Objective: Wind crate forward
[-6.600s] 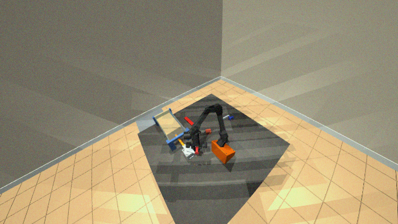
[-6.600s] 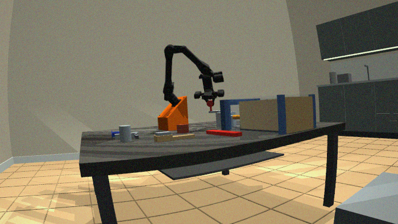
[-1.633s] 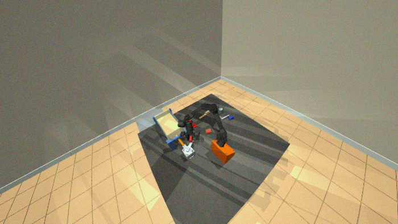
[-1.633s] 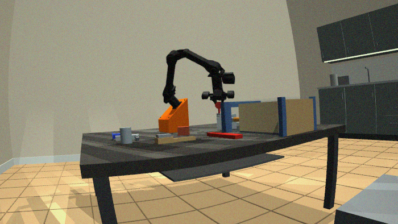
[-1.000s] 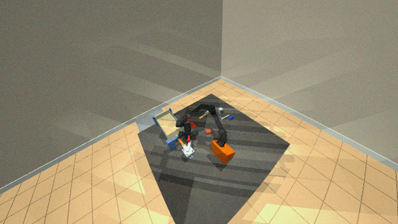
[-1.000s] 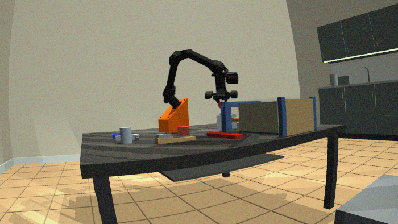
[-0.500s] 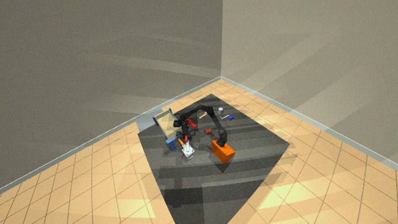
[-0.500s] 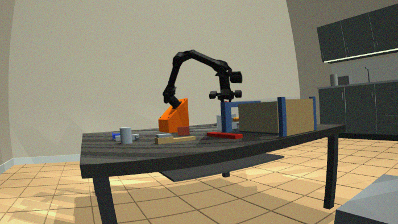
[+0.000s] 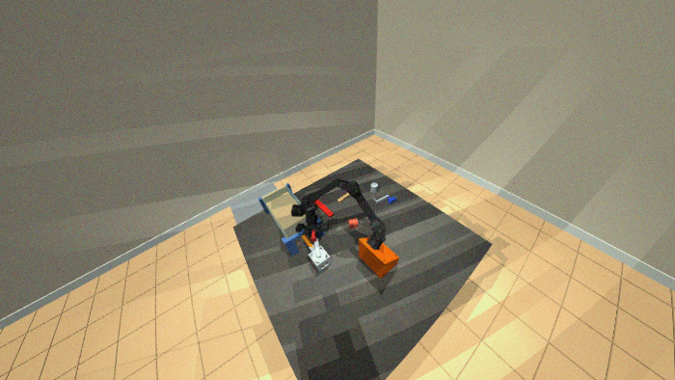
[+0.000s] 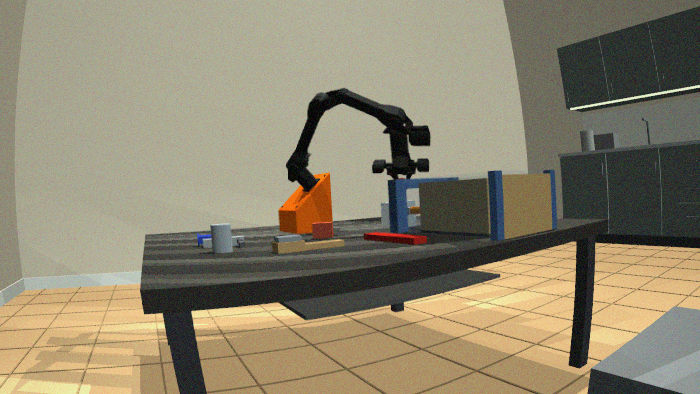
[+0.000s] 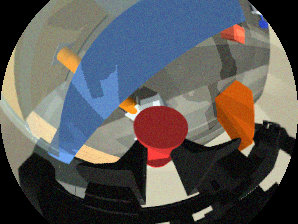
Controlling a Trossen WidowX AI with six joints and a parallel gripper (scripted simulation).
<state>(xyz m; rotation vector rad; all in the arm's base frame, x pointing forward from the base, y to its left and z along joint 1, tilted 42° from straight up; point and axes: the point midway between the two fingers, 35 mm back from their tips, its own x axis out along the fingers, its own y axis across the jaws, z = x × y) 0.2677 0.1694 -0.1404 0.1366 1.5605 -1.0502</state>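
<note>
My gripper tip is now 100 mm past the grey winch, 20 mm to the right of it and 100 mm above it. Also, from my gripper tip: wooden-handled tool 270 mm ahead, 450 mm to the right, 110 mm below; clear-panelled cubby 320 mm ahead, 40 mm to the left, 10 mm below; flat red bar 290 mm ahead, 220 mm to the right, 120 mm below.
</note>
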